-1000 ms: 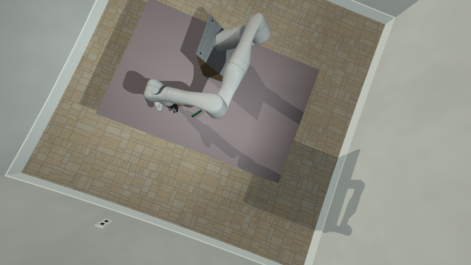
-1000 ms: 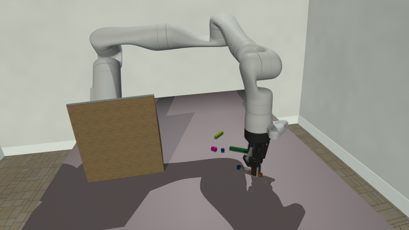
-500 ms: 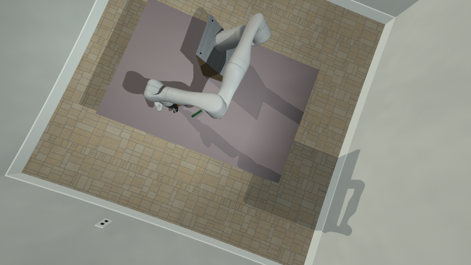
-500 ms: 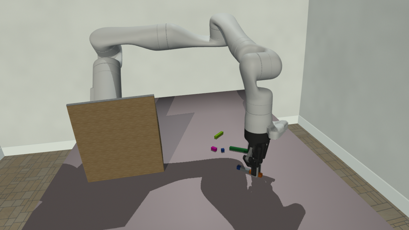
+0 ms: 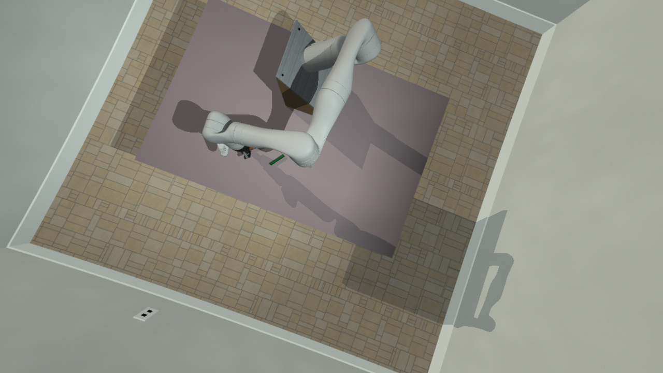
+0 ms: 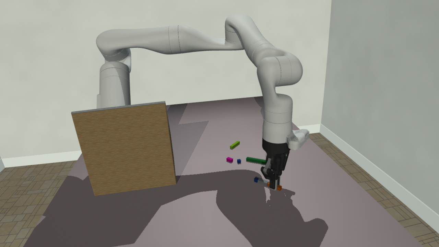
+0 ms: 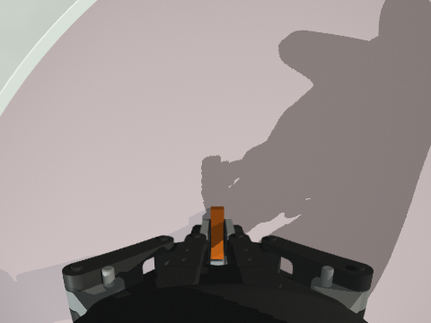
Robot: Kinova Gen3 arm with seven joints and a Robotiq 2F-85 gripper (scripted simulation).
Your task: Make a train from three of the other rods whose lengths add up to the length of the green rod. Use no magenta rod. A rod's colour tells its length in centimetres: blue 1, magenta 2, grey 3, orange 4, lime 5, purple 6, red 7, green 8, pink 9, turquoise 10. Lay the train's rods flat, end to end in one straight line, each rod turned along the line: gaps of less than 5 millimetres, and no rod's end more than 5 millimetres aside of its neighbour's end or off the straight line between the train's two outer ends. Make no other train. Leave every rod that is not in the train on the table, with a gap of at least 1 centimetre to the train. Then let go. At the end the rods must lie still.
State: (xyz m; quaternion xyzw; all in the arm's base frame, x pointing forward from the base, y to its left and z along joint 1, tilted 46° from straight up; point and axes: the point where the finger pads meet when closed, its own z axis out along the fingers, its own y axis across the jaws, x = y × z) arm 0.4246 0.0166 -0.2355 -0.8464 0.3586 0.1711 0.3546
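Now: hand 1 cm above the orange rod. From my hand the other things lie so: magenta rod: 9 cm behind, 18 cm to the left, 1 cm below; then grey rod: 3 cm behind, 3 cm to the left, 1 cm below; then green rod: 15 cm to the left, 1 cm below.
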